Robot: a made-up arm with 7 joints.
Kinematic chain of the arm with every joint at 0, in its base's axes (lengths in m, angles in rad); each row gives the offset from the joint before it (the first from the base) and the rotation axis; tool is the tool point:
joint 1: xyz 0 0 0 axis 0 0.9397 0.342
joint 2: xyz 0 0 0 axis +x
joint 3: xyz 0 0 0 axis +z
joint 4: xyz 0.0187 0 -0.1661 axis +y
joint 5: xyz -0.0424 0 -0.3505 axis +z
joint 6: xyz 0 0 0 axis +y
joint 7: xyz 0 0 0 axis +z
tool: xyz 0 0 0
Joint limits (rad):
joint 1: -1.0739..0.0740
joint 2: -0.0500..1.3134
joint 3: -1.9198..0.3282
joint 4: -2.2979..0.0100
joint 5: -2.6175..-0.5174
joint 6: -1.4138..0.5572
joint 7: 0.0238..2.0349
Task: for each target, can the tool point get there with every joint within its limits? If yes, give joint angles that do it. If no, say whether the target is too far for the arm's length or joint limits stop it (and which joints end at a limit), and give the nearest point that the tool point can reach.
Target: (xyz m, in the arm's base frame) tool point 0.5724 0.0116 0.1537
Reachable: no: too far | nearest point 0.4702 0.0194 0.1040 | short by 0.114 m
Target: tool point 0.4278 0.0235 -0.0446
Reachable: yes | joints -0.4441 0.5349 -0.0974 -1.5200 -1.2727 -0.1884 1.1360
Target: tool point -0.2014 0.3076 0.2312
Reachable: no: joint limits stop it (at a limit: joint 1, joint 2, joint 4) | nearest point -0.0363 0.5041 -0.1083 | short by 0.426 m
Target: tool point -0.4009 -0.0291 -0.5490
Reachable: no: too far | nearest point -0.1433 -0.0186 -0.4466 | short by 0.277 m
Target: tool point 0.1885 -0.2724 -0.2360
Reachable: yes | joints -0.6692 0.4993 -1.3866 -1.6945 -0.9459 0.3657 1.8200
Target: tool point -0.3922 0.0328 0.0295
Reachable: no: joint limits stop it (at a limit: joint 2, joint 3, joint 4) | nearest point -0.1793 -0.2409 -0.0797 | short by 0.364 m
